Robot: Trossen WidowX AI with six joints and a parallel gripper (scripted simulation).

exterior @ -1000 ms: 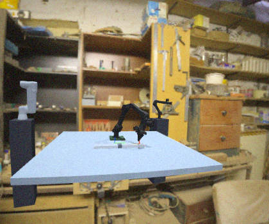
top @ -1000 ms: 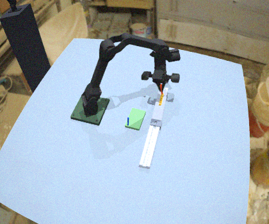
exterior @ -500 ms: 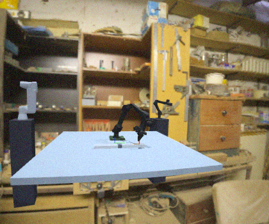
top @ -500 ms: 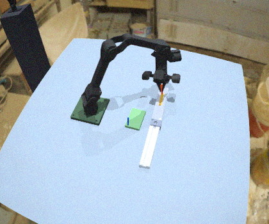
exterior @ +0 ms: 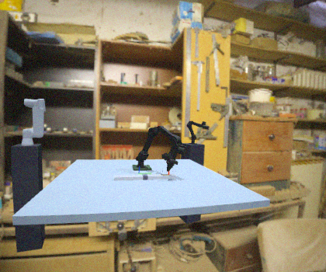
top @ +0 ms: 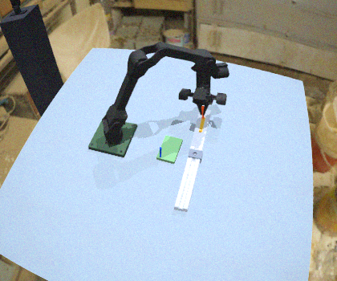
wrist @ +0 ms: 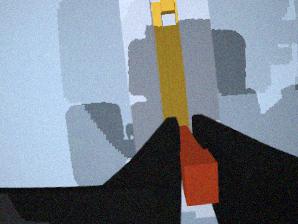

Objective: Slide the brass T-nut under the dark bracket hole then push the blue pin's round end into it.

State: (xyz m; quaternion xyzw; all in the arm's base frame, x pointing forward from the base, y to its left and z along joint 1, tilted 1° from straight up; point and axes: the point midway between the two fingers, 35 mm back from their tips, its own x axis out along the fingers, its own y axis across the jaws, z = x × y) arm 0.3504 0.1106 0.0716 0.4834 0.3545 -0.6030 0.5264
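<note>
My gripper tip is now 180 mm to the left of the blue pin, 160 mm past it and 30 mm above it. From my gripper tip the other things lie so: aluminum rail: 170 mm to the right, 30 mm below, 30 mm behind; then green tray: 160 mm to the right, 140 mm behind, 50 mm below.
</note>
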